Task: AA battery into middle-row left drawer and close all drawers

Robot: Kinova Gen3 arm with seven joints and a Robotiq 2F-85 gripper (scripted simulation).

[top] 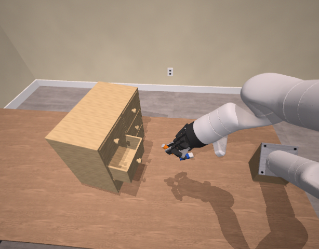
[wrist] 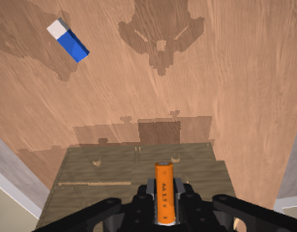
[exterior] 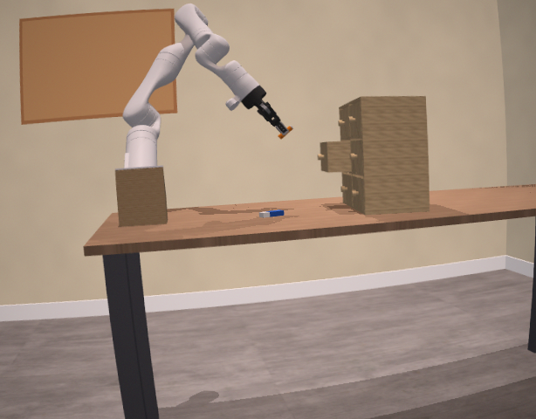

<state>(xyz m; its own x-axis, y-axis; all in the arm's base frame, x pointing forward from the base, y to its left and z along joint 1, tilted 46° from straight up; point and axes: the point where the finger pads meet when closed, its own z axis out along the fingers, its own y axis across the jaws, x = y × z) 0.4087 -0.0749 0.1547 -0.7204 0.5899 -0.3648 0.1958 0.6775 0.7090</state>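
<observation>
Right now my hand is 1 cm short of the orange AA battery and 1 cm above it. The rest, counted from my hand: eraser: 23 cm below, 12 cm to the right, 8 cm behind.
</observation>
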